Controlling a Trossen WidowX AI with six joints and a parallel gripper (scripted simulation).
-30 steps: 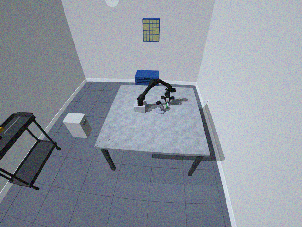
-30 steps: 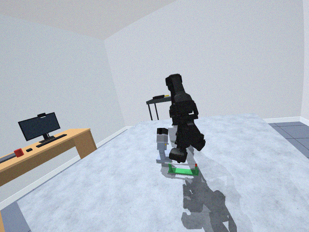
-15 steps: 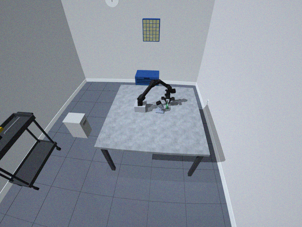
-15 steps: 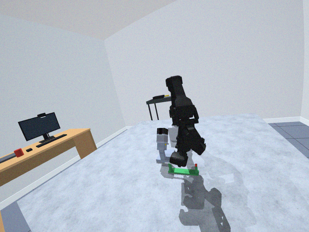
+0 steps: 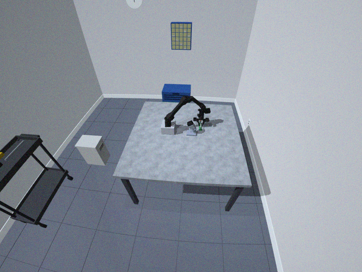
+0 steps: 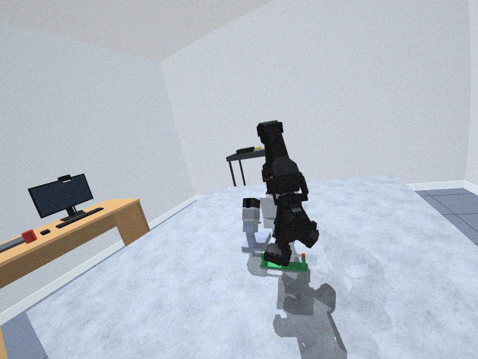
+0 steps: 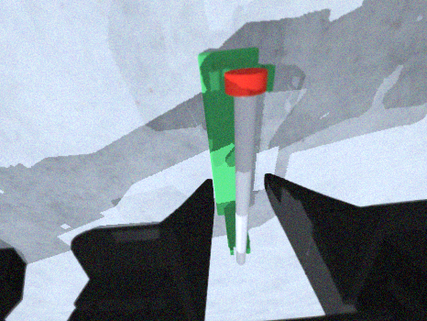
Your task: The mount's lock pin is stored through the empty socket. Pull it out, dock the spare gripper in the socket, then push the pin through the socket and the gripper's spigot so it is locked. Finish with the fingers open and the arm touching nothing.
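Right now my gripper tip is 10 mm to the right of the green cradle. Also, from my gripper tip: spare gripper (120 mm behind, 110 mm to the right, 100 mm above); mount (110 mm to the right, 110 mm behind, 30 mm above).
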